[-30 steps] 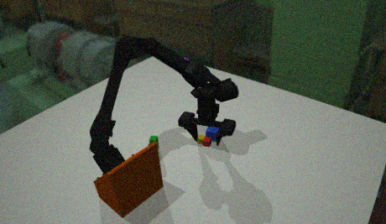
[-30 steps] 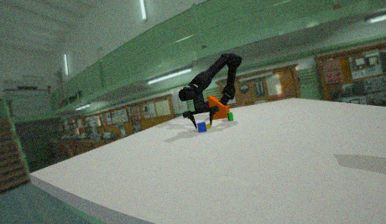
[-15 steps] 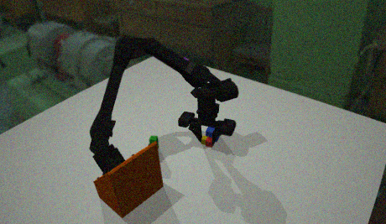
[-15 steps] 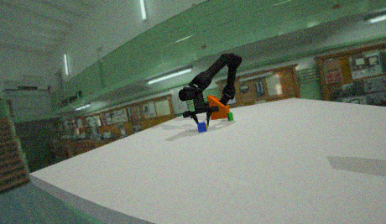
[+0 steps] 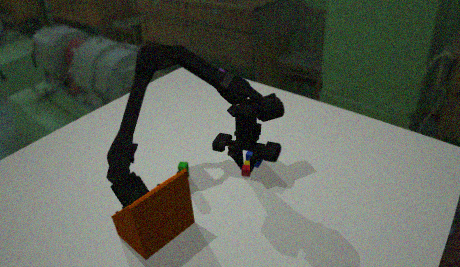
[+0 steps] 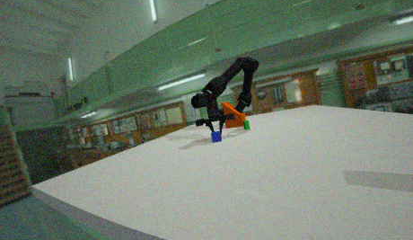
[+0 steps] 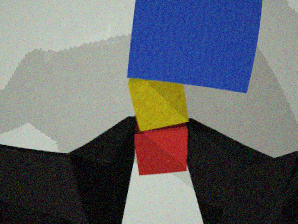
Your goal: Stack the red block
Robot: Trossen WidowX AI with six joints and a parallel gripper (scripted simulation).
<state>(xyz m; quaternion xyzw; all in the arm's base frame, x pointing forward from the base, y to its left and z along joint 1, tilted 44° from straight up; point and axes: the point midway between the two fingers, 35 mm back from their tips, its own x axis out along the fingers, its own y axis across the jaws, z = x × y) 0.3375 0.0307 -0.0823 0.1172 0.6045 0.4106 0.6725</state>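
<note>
Right now the small yellow block is 10 mm ahead of my gripper tip and 10 mm to the left of it. The rest, counted from my gripper tip: green block: 140 mm behind, 120 mm to the left, 30 mm above; blue block: 50 mm ahead, 10 mm to the left, 10 mm above; red block: right at my gripper tip.
</note>
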